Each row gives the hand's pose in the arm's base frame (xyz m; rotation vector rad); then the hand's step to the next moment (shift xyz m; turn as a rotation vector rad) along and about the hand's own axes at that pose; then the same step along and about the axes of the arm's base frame.
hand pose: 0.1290 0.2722 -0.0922 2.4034 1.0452 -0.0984
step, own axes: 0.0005 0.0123 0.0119 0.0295 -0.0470 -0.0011
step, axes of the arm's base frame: 0.0106 -0.0124 -0.0052 -0.0124 0.0470 -0.0268
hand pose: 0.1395 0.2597 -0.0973 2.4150 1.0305 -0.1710
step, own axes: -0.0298 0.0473 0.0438 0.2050 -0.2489 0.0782
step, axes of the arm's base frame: 0.0158 -0.0685 -0.0099 -0.0247 0.2384 -0.2295
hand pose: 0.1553 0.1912 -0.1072 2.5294 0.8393 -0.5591
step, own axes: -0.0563 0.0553 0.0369 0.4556 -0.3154 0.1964
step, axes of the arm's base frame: -0.0155 -0.0850 0.0110 0.0898 0.3445 -0.4678
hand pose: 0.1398 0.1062 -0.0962 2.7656 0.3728 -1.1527
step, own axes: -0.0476 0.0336 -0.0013 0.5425 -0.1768 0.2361
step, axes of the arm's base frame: -0.0223 -0.0406 0.0354 0.1594 0.2185 -0.5551
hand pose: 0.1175 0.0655 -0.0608 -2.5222 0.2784 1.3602
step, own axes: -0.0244 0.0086 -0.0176 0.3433 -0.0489 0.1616
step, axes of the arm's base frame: -0.0019 -0.0127 0.0286 0.0731 0.0825 -0.3664
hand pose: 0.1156 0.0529 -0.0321 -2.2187 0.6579 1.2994
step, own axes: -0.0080 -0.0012 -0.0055 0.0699 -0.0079 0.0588
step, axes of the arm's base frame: 0.0009 -0.0012 0.0097 -0.0034 0.0313 -0.0861
